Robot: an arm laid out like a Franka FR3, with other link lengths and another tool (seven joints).
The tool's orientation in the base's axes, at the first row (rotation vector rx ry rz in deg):
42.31, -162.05, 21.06
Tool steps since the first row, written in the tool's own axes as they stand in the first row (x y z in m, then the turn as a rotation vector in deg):
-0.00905, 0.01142, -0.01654, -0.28, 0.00, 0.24
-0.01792, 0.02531, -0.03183, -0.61, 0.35, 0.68
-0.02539, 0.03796, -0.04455, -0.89, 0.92, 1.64
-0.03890, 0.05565, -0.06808, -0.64, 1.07, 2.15
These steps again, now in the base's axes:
0.00409, 0.01847, 0.01131, 0.21, 0.06, -0.30
0.00663, 0.03859, 0.02102, 0.26, 0.38, -0.86
0.00828, 0.05629, 0.02886, 0.10, 0.71, -1.95
0.01392, 0.08408, 0.04453, -0.26, 0.58, -2.40

